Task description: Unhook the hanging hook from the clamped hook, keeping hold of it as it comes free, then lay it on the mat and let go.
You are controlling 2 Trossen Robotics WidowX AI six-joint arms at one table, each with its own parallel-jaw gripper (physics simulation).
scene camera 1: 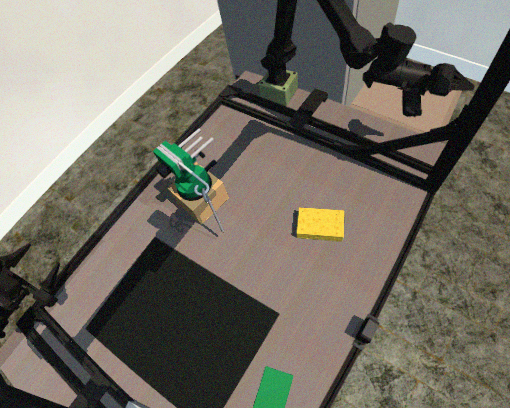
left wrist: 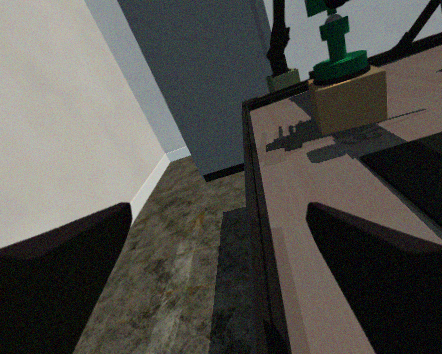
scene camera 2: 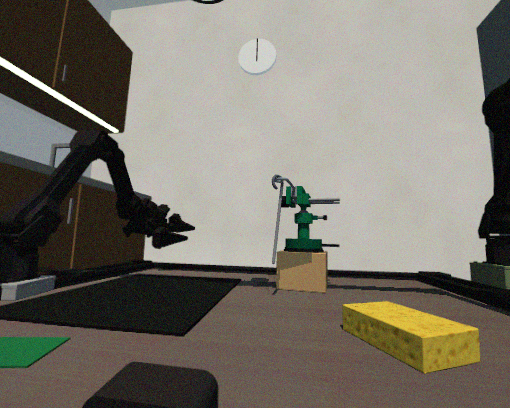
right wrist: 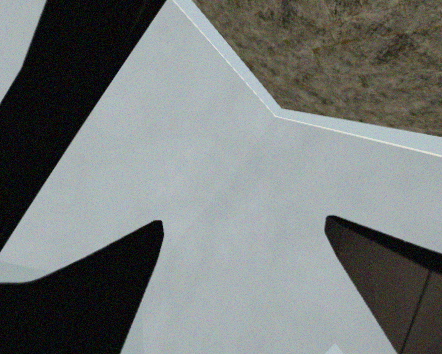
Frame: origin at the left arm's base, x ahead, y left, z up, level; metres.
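Where they show: left gripper, fingertip midpoint: (scene camera 1: 44,253) (left wrist: 220,211) (scene camera 2: 191,233); right gripper, fingertip midpoint: (scene camera 1: 463,87) (right wrist: 243,225); left arm's base, link origin: (scene camera 2: 11,278); right arm's base, link origin: (scene camera 1: 278,78) (left wrist: 280,73) (scene camera 2: 506,264).
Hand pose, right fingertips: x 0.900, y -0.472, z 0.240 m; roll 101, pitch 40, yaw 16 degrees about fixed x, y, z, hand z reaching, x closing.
Observation:
Each offset is from my right fingertips to the top centre of the thing. Level surfaces: height alone.
The hanging hook {dx -0.415, dy +0.460, dz -0.022 m} (scene camera 1: 215,215) (scene camera 2: 277,225), a thin grey rod with a curled top, hangs from the clamped hook (scene camera 1: 189,168) (scene camera 2: 288,182). The green vise {dx -0.308, dy +0.577, dz -0.024 m} (scene camera 1: 192,184) (scene camera 2: 303,230) (left wrist: 337,45) holds the clamped hook and stands on a wooden block {dx -0.320, dy +0.582, dz -0.181 m} (scene camera 1: 202,209) (scene camera 2: 301,272) (left wrist: 350,105). The black mat {dz -0.261 m} (scene camera 1: 185,325) (scene camera 2: 125,305) (left wrist: 410,170) lies on the table. My left gripper (scene camera 1: 41,255) (scene camera 2: 190,233) (left wrist: 220,211) is open and empty, well apart from the hook, near the table edge. My right gripper (scene camera 1: 442,100) (right wrist: 243,225) is open and empty, raised at the far right.
A yellow sponge {dx -0.302, dy +0.244, dz -0.235 m} (scene camera 1: 320,223) (scene camera 2: 410,332) lies to the right of the block. A green card {dx -0.712, dy +0.231, dz -0.265 m} (scene camera 1: 274,387) (scene camera 2: 30,352) lies beside the mat. A dark rounded object (scene camera 2: 155,387) shows at the lower edge of scene camera 2. Black frame rails (scene camera 1: 400,250) edge the table.

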